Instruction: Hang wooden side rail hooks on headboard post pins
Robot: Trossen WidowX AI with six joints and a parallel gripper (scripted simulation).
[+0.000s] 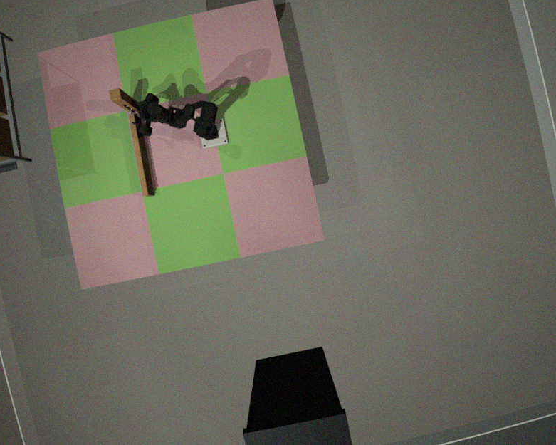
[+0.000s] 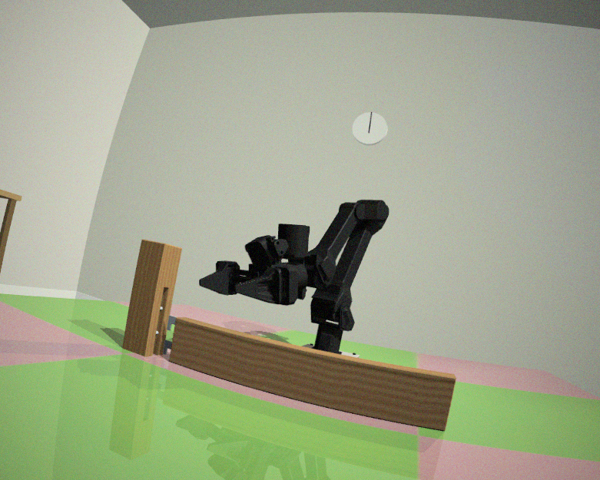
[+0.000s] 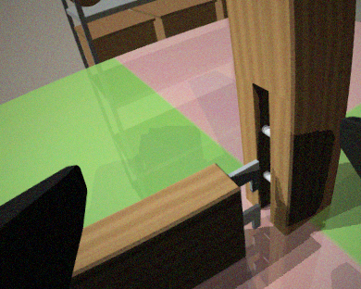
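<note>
Now: the headboard post 8 cm to the right of my gripper tip, 5 cm ahead of it and 4 cm below it.
</note>
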